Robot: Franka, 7 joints.
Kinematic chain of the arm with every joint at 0, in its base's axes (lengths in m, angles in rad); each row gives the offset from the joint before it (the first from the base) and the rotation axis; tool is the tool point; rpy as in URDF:
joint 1: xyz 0 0 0.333 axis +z
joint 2: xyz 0 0 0 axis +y
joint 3: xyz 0 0 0.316 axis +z
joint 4: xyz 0.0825 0 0 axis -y
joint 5: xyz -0.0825 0 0.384 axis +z
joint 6: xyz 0 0 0 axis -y
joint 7: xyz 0.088 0 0 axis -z
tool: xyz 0 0 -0.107 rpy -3.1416 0 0
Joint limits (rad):
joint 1: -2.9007..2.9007
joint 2: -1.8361..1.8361
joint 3: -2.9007..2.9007
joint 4: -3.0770..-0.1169
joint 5: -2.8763..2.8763
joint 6: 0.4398..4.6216
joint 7: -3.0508..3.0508
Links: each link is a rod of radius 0.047 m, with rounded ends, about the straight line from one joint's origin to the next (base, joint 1, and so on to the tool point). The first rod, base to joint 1, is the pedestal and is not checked.
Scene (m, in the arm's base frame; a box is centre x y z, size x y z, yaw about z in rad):
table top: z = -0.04
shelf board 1: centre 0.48 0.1 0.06 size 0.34 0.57 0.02 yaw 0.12
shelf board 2: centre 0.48 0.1 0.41 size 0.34 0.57 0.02 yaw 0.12
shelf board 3: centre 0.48 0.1 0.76 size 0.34 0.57 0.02 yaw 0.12
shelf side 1: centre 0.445 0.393 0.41 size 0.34 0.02 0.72 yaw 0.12
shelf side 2: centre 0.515 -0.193 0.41 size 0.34 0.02 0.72 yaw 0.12
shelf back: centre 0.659 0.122 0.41 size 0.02 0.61 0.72 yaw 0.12
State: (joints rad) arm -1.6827 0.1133 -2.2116 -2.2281 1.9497 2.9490 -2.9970
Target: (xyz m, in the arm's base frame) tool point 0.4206 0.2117 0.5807
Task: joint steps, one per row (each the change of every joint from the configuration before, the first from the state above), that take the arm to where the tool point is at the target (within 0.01 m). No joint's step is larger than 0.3 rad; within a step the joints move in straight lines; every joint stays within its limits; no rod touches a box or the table.
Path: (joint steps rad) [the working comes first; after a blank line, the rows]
Joints at the target: -2.7486 0.3087 -2.9007 -2.1558 1.8775 3.2154 -2.9970
Straight joint move there: touches shelf side 1.

1: -0.2782 0.2771 -0.1554 -0.1215 0.0512 0.2178 0.0000
2: -0.2781 0.2771 -0.1554 -0.1216 0.0511 0.2179 0.0000
3: -0.2782 0.2772 -0.1555 -0.1215 0.0512 0.2178 0.0000
4: -0.0771 -0.2120 -0.0742 0.1456 -0.0752 -0.1290 0.0000
5: -0.0772 -0.2120 -0.0743 0.1457 -0.0752 -0.1291 0.0000
6: -0.0771 -0.2120 -0.0743 0.1456 -0.0753 -0.1290 0.0000

